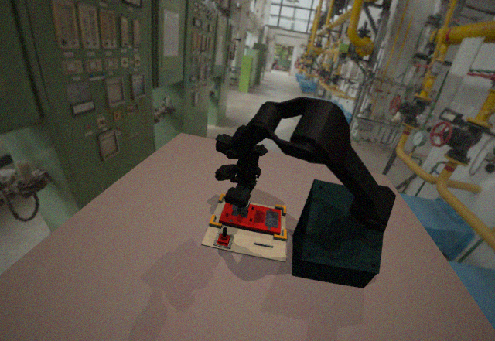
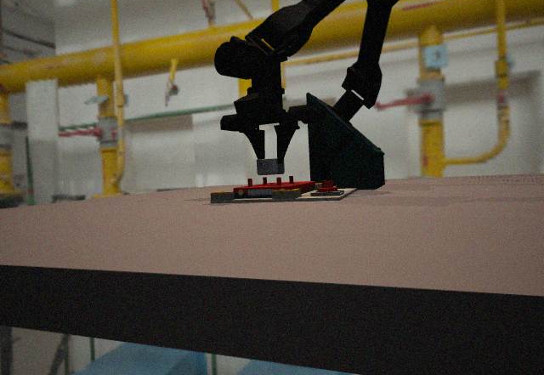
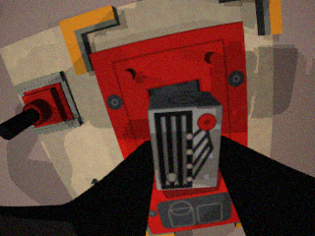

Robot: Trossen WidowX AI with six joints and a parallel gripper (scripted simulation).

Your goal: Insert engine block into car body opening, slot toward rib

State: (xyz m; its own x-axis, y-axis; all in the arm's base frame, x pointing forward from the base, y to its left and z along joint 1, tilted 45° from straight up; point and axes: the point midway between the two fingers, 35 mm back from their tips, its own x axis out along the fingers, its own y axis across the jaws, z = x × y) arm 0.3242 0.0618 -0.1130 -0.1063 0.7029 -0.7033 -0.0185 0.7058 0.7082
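Now: gripper tip 10 mm above the grey engine block. From my gripper tip the other things lie so: dark peg: 110 mm to the left, 30 mm below, 10 mm ahead; beige base plate: 50 mm below, 30 mm behind, 10 mm to the left.
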